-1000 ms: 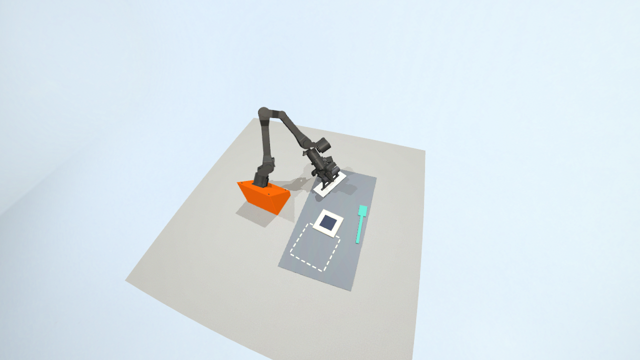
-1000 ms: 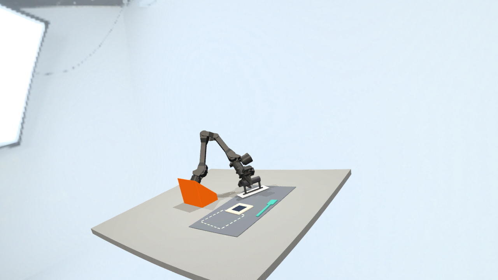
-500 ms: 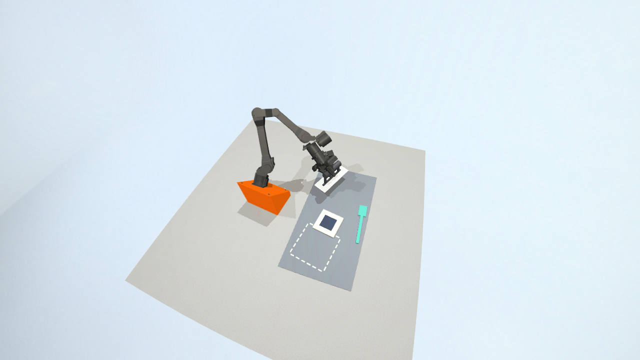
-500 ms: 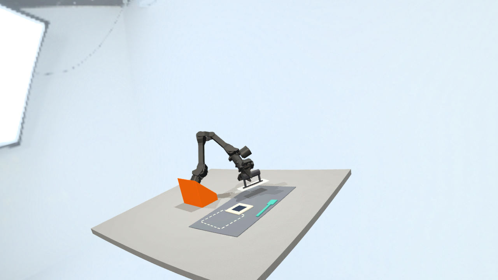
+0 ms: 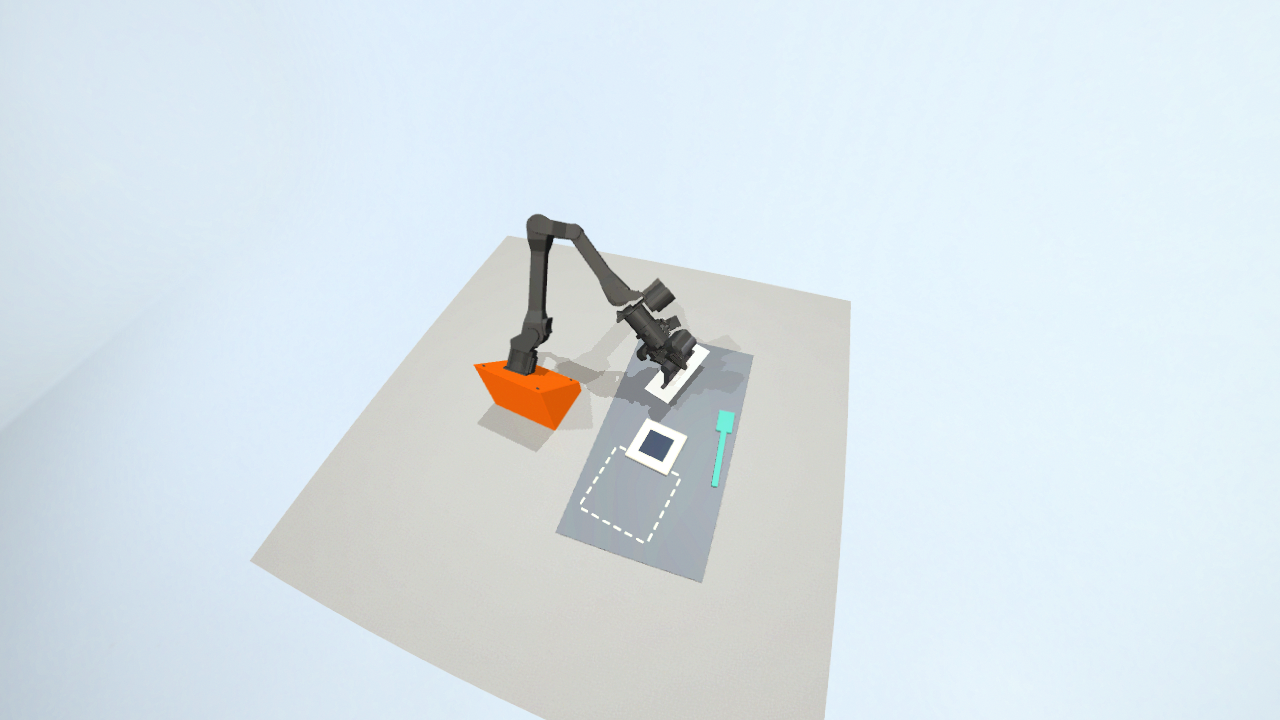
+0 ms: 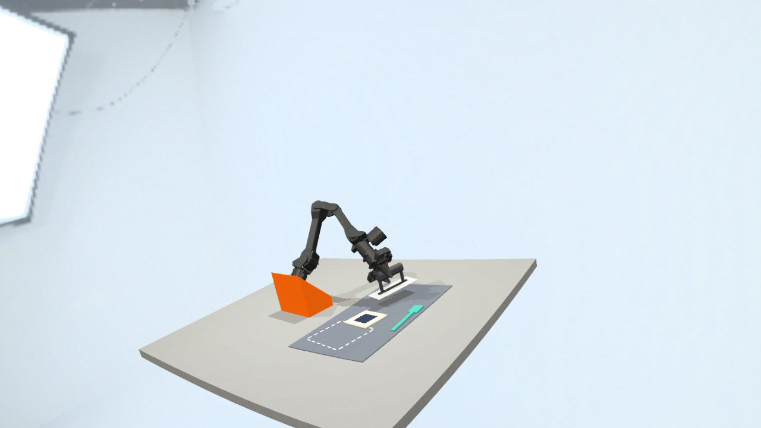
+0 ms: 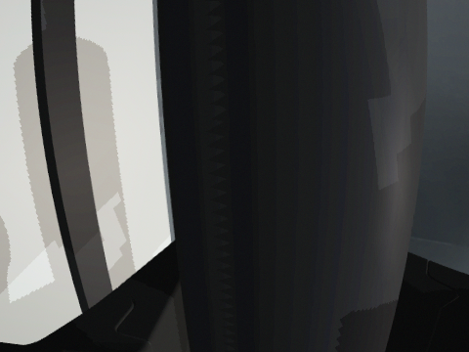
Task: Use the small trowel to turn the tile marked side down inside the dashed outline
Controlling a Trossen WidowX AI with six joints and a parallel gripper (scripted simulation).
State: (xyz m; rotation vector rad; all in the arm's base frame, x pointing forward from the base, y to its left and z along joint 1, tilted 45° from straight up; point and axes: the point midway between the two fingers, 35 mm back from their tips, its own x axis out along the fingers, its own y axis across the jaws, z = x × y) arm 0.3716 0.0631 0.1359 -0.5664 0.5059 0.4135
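Right now my gripper tip is 140 mm to the left of the grey mat and 110 mm above it. The rest, counted from my gripper tip: tile 180 mm to the right, 90 mm below, 20 mm behind; teal trowel 140 mm ahead, 120 mm to the right, 90 mm below; white-bladed tool 20 mm behind, 10 mm to the left, 10 mm below.
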